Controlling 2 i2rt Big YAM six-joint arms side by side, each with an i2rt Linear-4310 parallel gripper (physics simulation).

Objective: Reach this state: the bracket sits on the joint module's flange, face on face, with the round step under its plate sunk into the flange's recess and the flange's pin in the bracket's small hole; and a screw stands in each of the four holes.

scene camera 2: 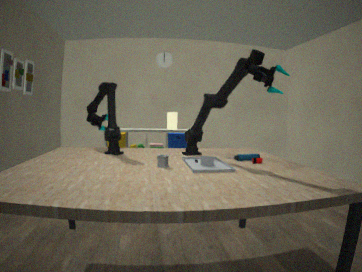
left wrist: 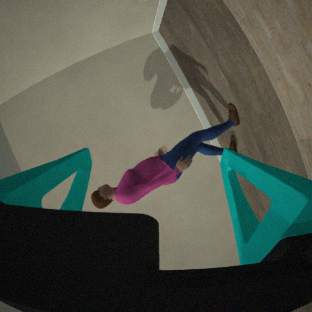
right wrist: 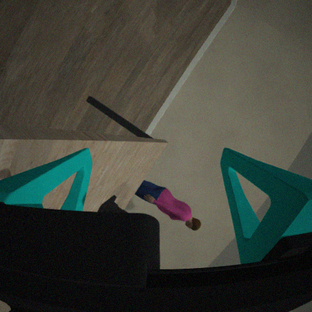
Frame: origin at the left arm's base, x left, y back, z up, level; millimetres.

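Seen in the pictures: left gripper, between the fingertips: [scene camera 2: 286, 84]; left arm's base, origin of its link: [scene camera 2: 191, 154]; right arm's base, origin of its link: [scene camera 2: 113, 153].
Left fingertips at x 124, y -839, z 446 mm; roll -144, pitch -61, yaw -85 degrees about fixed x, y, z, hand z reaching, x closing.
Offsets run from my left fingertips to a thing's top centre. "spot": to the spot under its first point. Level surfaces: height alone.
In scene camera 2 a small grey cylinder @(dx -466, dy +454, dz -382 mm) [scene camera 2: 163, 161], which looks like the joint module, stands upright on the table. To its right lies a shallow grey tray @(dx -220, dy +421, dz -430 mm) [scene camera 2: 218, 170] with a grey part [scene camera 2: 207, 161], which looks like the bracket, and a tiny dark thing @(dx -243, dy +496, dz -432 mm) [scene camera 2: 196, 161] that may be a screw. The bracket is apart from the joint module. The flange's recess, pin and holes are too small to make out. My left gripper [scene camera 2: 278, 80] [left wrist: 155, 155] is open and empty, high above the table at the right. My right gripper [scene camera 2: 104, 123] [right wrist: 156, 155] is open and empty, at the left, beyond the table's back part.
A teal screwdriver-like tool @(spot: dx +97, dy +458, dz -424 mm) [scene camera 2: 247, 157] and a small red piece [scene camera 2: 257, 160] lie on the table @(dz -446 mm) [scene camera 2: 125, 190], right of the tray. A low shelf with coloured bins, one blue [scene camera 2: 177, 140], stands behind. A person in pink [left wrist: 145, 180] [right wrist: 173, 204] shows in both wrist views.
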